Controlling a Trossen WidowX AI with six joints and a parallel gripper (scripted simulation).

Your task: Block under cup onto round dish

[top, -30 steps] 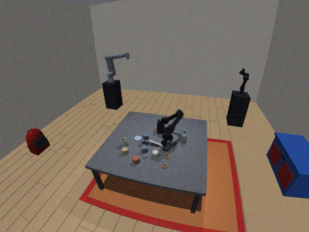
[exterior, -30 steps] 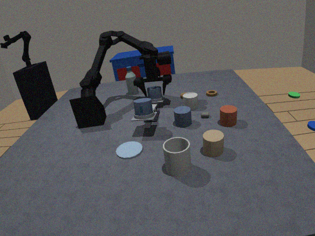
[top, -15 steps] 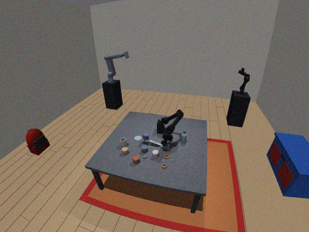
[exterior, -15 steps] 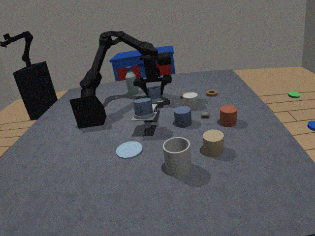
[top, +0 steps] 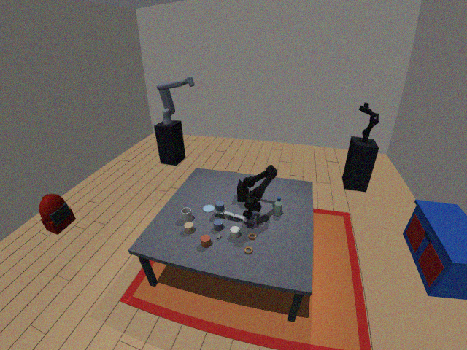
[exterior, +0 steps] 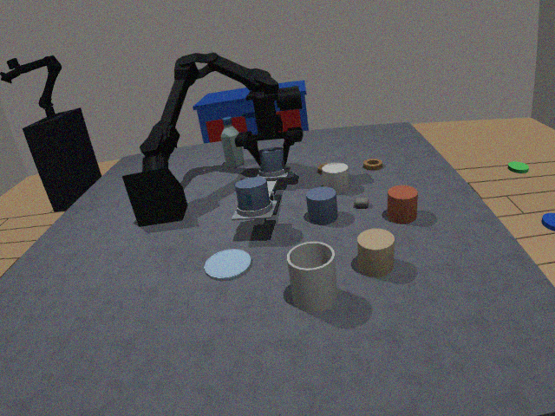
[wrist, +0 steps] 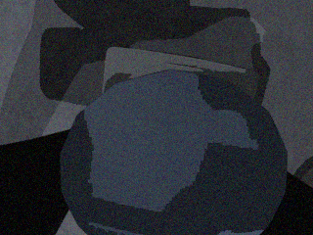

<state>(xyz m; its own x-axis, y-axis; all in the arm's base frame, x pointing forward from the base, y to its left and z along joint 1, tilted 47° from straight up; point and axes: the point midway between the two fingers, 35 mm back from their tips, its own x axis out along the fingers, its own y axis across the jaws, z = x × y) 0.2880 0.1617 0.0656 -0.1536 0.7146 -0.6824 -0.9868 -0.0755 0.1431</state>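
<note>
Now: gripper tip 19 cm to the right of the pale bottle, 16 cm past it and 5 cm below it. The rest, counted from my gripper tip: grey block (1 cm below); then white cylinder (19 cm ahead, 8 cm to the right, 2 cm below); then small balance (14 cm to the right, 4 cm below).
</note>
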